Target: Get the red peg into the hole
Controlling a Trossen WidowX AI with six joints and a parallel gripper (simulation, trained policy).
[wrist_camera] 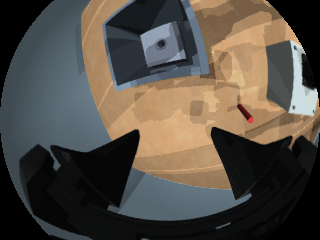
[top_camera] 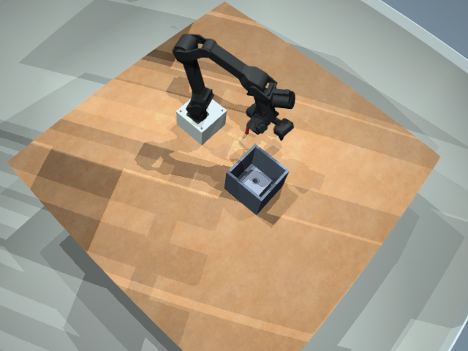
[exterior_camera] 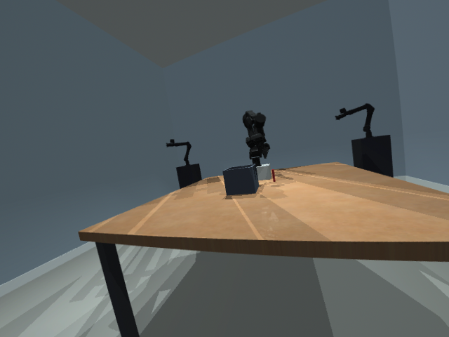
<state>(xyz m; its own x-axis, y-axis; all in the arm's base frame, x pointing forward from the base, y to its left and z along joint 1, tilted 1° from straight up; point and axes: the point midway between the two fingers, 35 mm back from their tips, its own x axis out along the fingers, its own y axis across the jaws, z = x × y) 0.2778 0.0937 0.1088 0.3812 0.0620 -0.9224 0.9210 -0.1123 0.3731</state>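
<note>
My gripper tip is now 130 mm past the red peg, 30 mm to the right of it and 140 mm above it. The rest, counted from my gripper tip: plate 50 mm ahead, 130 mm to the right, 130 mm below.
</note>
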